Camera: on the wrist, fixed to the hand. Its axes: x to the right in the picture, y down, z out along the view.
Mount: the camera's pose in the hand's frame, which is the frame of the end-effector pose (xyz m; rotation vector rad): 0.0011 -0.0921 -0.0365 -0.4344 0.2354 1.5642
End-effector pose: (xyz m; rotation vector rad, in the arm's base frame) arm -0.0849 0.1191 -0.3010 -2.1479 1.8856 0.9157
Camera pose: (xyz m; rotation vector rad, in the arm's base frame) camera 0.0141 0.1194 -0.2981 0.2450 -2.2433 -0.7778
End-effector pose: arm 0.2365 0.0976 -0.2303 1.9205 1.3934 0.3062
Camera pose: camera 0.1494 0.1271 -0.2671 2.1847 -0.3692 1.4120
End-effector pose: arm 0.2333 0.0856 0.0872 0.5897 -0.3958 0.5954
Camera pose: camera 0.2980 0.0466 0.0231 -0.3469 -0.7066 1.9779
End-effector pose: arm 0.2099 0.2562 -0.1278 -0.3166 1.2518 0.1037
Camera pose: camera 0.1998 0.1578 -0.1225 0.3671 1.4405 1.7202
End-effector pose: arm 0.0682 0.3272 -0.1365 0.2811 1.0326 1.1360
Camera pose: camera 0.0955 0.2765 -0.2171 0.6480 0.6035 2.7977
